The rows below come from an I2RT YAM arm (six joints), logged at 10 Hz.
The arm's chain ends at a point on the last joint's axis. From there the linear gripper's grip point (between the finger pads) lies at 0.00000 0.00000 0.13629 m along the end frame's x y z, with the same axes.
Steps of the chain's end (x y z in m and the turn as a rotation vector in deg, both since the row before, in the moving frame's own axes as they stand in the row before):
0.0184 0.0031 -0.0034 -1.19 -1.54 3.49
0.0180 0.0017 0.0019 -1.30 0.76 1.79
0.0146 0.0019 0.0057 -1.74 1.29 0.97
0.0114 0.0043 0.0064 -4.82 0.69 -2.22
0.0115 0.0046 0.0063 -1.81 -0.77 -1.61
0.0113 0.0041 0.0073 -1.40 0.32 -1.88
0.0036 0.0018 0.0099 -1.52 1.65 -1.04
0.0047 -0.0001 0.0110 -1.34 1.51 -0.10
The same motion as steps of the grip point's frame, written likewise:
0.0147 0.0058 -0.0035 -1.19 -1.54 3.49
0.0198 0.0048 0.0019 -1.30 0.76 1.79
0.0176 0.0061 0.0056 -1.74 1.29 0.97
0.0133 0.0157 0.0059 -4.82 0.69 -2.22
0.0097 0.0089 0.0062 -1.81 -0.77 -1.61
0.0121 0.0074 0.0073 -1.40 0.32 -1.88
0.0076 0.0054 0.0098 -1.52 1.65 -1.04
0.0083 0.0031 0.0109 -1.34 1.51 -0.10

